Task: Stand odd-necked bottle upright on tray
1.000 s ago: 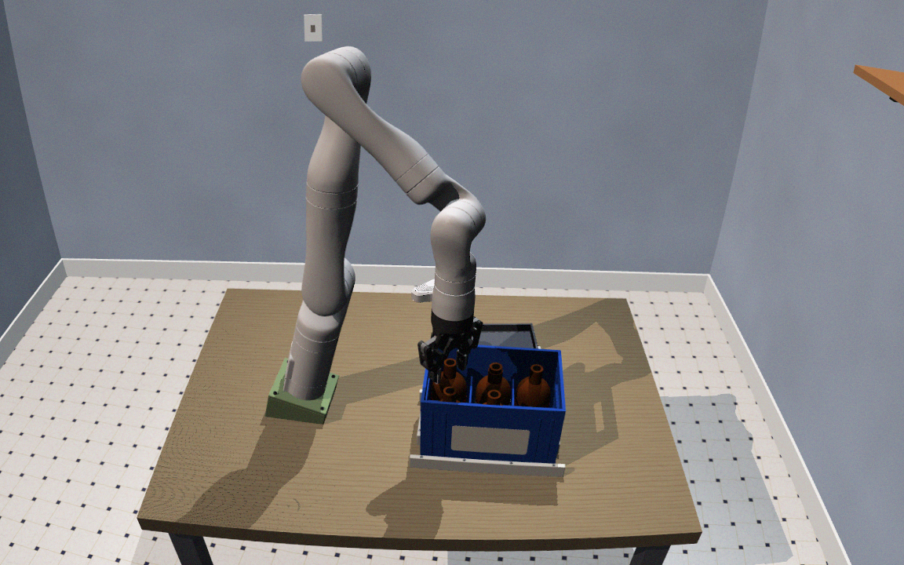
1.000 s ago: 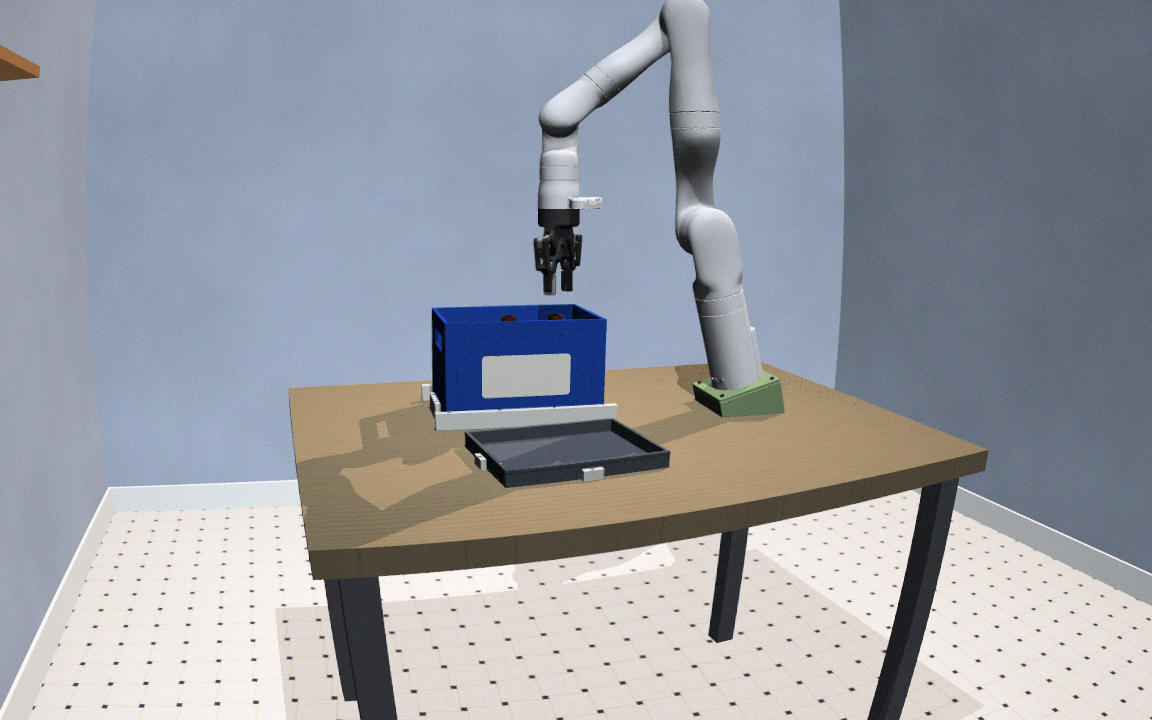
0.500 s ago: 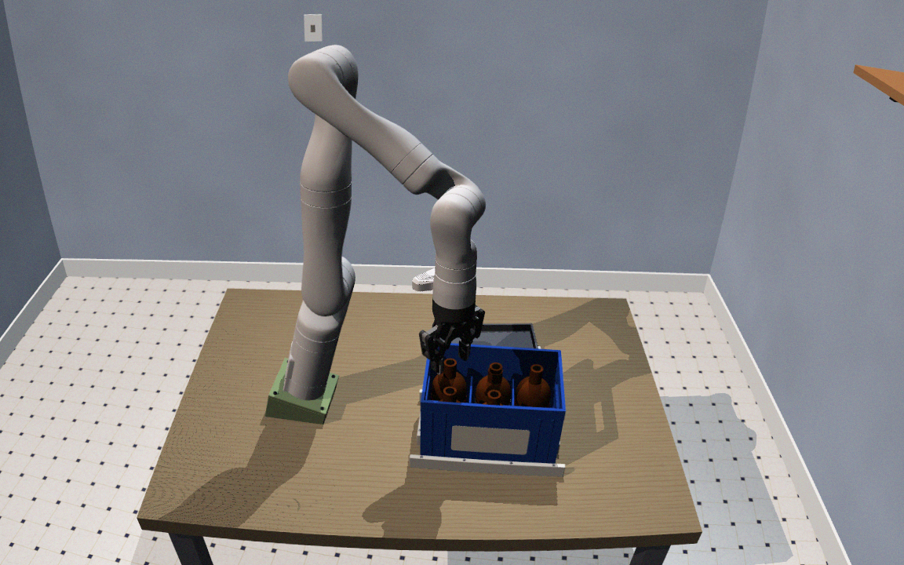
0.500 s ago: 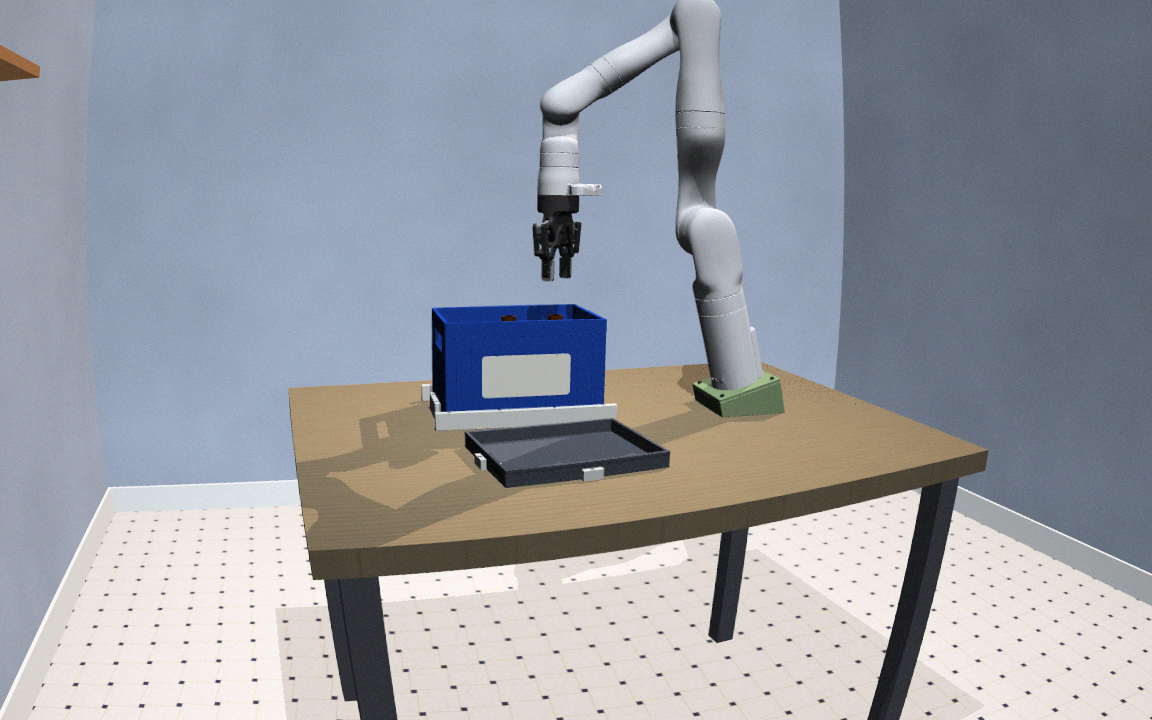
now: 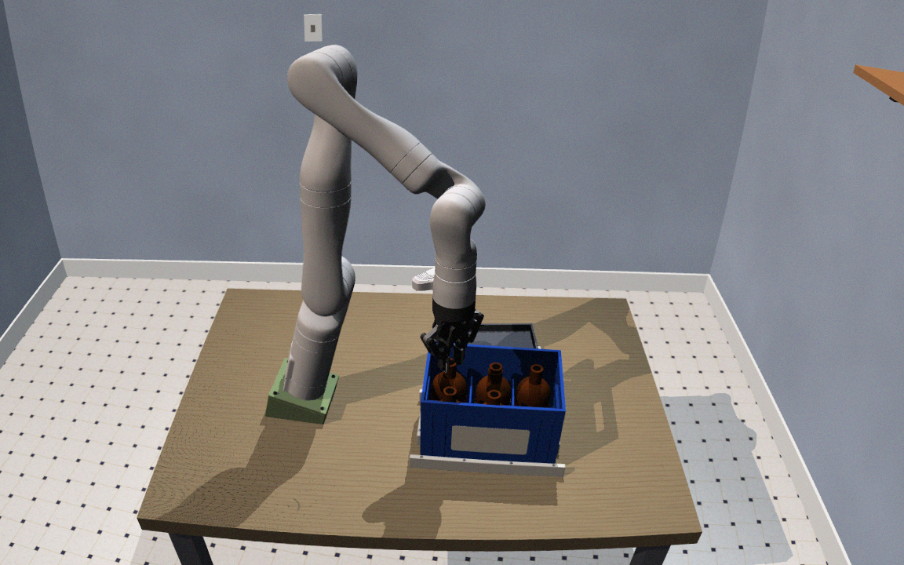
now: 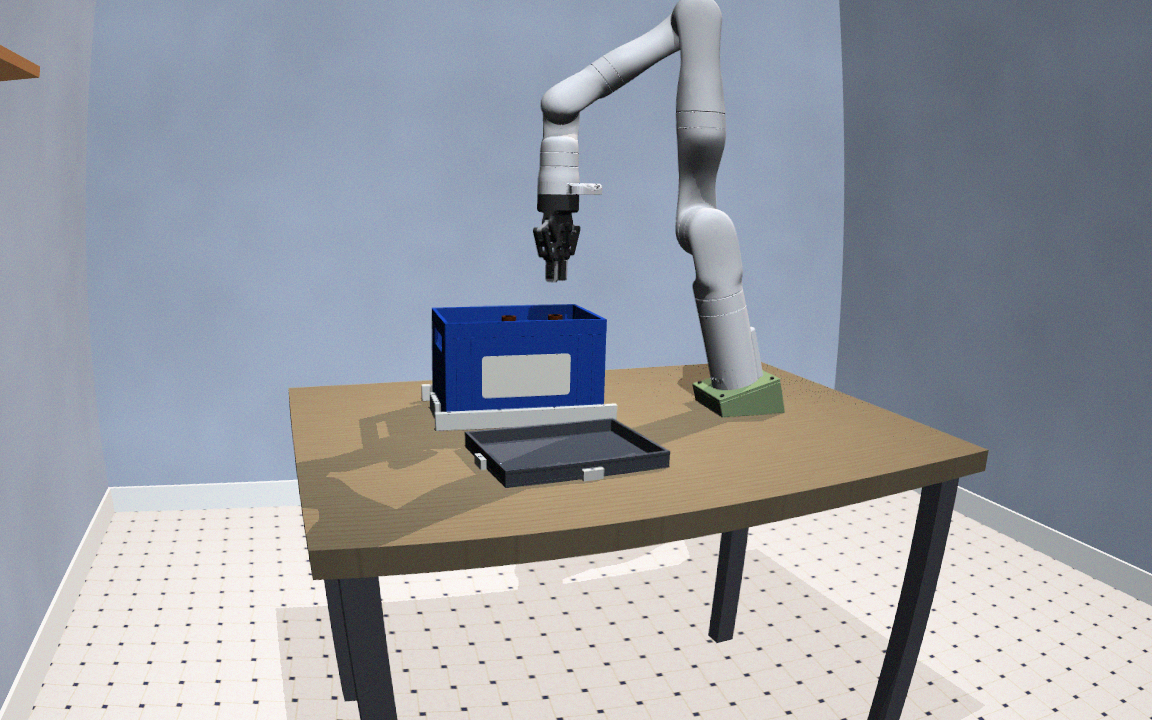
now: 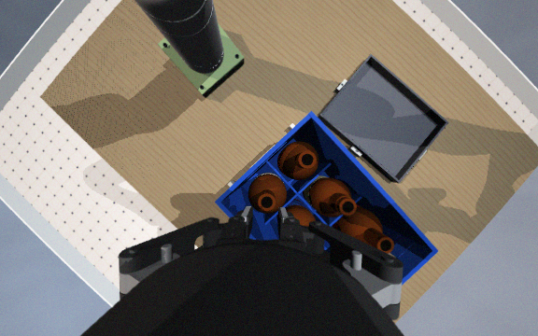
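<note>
The blue crate lies 90 mm ahead of my hand, 30 mm to the left of it and 160 mm below it. The rest, counted from my hand: dark grey tray 120 mm ahead, 300 mm to the left, 230 mm below.
</note>
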